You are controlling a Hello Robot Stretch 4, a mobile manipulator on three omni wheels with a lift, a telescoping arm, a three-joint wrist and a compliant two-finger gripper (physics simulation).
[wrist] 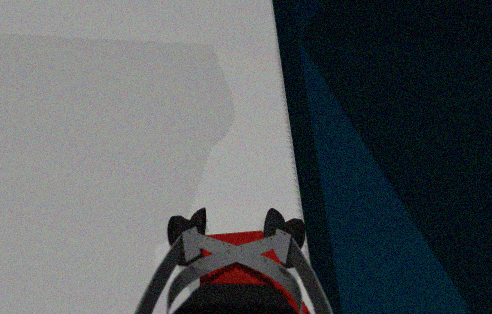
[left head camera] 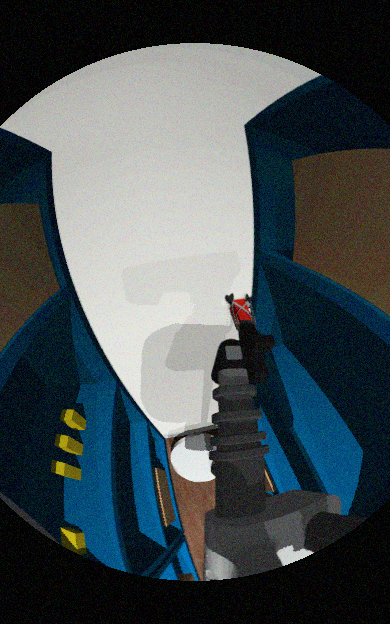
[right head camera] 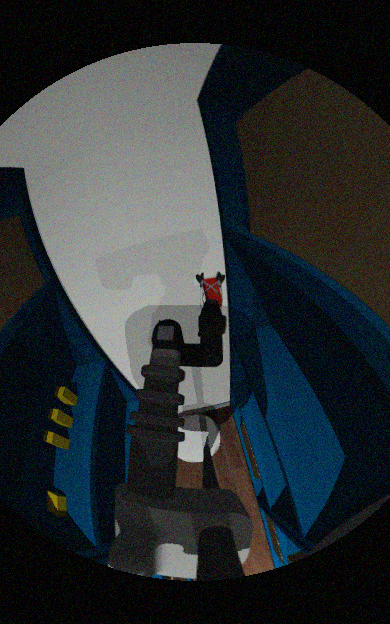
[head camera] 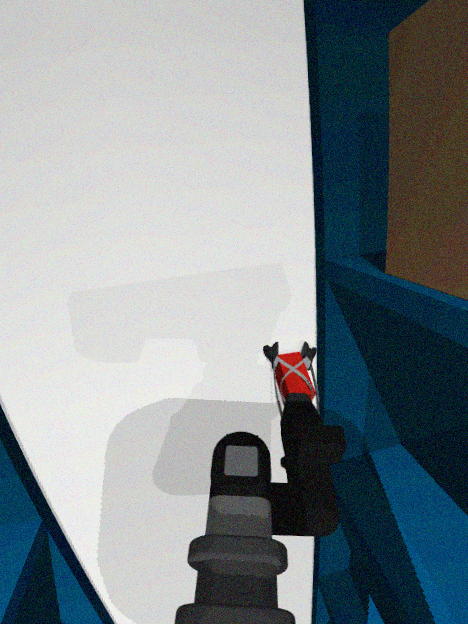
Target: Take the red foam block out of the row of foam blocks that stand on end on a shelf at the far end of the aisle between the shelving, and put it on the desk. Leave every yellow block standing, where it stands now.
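Places are measured from the robot's base along level axes (x ahead, y left, z up), in millimetres.
Pixels of known places: gripper, fingertip midpoint: [wrist: 240, 225] [left head camera: 238, 294] [right head camera: 210, 273] [head camera: 290, 344]; robot's base at its link origin: [left head camera: 197, 455] [right head camera: 194, 436].
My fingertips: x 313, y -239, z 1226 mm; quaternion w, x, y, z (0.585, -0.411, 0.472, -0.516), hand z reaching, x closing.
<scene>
Ahead of a thing's pixels: the offset from my fingertips to its middle. "pt": to the spot under its first point. Level surfaces: height alone.
My gripper [head camera: 290, 351] [left head camera: 238, 299] [right head camera: 210, 278] [wrist: 240, 225] is shut on the red foam block {dx -52, dy +2, dz -52 mm} [head camera: 298, 387] [left head camera: 243, 316] [right head camera: 214, 296] [wrist: 236, 238]. The block sits between the fingers, partly behind their crossed straps, in front of the white wall and beside the right shelving. On the left shelf {dz -287 mm} [left head camera: 97, 460] [right head camera: 80, 450], three yellow blocks {dx -530, dy +600, dz -242 mm} [left head camera: 69, 444] [right head camera: 60, 417] stand near one another. One more yellow block [left head camera: 73, 540] [right head camera: 57, 502] stands apart, nearer the robot, across a gap. The desk does not show.
The white wall [head camera: 151, 151] [left head camera: 150, 175] closes the aisle. Blue shelving [head camera: 347, 201] [left head camera: 310, 400] rises close on the right, with a brown box {pt dx -221, dy -127, dz +307 mm} [head camera: 428, 151] [left head camera: 345, 210] on it. Brown floor {dz -1277 mm} [left head camera: 187, 505] [right head camera: 230, 450] shows below the arm.
</scene>
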